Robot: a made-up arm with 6 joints. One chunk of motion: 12 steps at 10 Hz.
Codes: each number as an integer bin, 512 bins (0 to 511) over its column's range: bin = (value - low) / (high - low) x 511, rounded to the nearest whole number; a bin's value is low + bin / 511 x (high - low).
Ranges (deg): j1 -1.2..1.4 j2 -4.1..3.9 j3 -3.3..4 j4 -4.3..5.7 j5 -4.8..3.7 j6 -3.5..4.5
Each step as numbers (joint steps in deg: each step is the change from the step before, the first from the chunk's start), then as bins.
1 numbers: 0.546 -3.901 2.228 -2.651 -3.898 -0.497
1 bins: 343 13 387 84 54 192
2 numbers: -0.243 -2.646 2.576 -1.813 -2.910 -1.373
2 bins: 188 93 411 127 114 136
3 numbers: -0.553 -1.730 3.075 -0.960 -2.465 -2.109
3 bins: 127 151 446 171 140 89
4 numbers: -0.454 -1.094 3.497 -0.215 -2.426 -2.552
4 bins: 147 192 476 209 143 61
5 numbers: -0.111 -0.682 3.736 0.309 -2.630 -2.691
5 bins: 214 218 493 236 130 52
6 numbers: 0.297 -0.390 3.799 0.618 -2.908 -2.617
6 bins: 294 237 497 251 114 56
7 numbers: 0.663 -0.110 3.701 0.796 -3.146 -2.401
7 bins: 366 255 490 260 99 70
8 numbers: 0.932 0.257 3.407 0.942 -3.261 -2.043
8 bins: 419 278 469 268 93 93
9 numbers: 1.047 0.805 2.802 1.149 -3.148 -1.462
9 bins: 442 313 427 278 99 130
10 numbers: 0.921 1.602 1.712 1.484 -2.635 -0.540
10 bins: 417 364 351 296 130 189
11 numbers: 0.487 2.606 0.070 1.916 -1.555 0.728
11 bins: 332 428 236 318 195 270
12 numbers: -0.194 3.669 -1.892 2.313 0.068 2.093
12 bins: 198 496 99 338 293 357
